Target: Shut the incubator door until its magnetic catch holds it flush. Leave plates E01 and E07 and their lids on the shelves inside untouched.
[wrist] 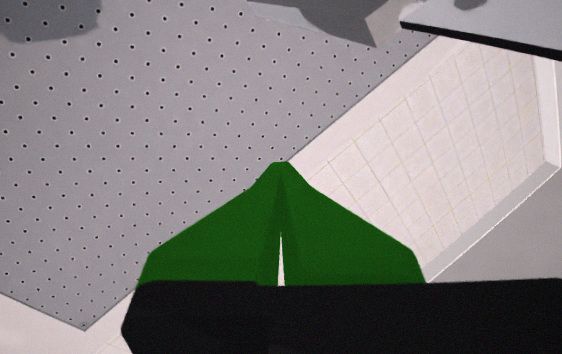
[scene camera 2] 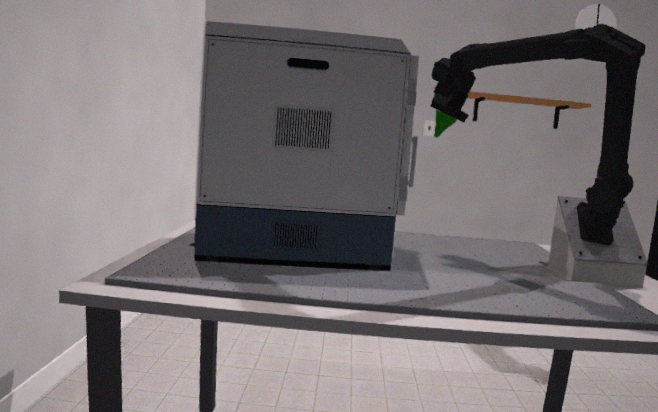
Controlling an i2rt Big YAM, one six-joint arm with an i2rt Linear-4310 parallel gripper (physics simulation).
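The incubator stands with its vented side panel facing scene camera 2. Its door shows there edge-on as a thin strip along the right side, with the handle standing out from it. Whether the door sits flush cannot be told. My gripper is shut and empty, green fingertips together. It is to the right of the door, above handle height, with a gap between. A pale panel with a black edge shows at the upper right in the wrist view; which part it is is unclear. Plates E01 and E07 and their lids are hidden.
The incubator stands on a perforated board on the table. The arm's pedestal is at the board's right. An orange wall shelf is behind the arm. Tiled floor shows past the board's edge.
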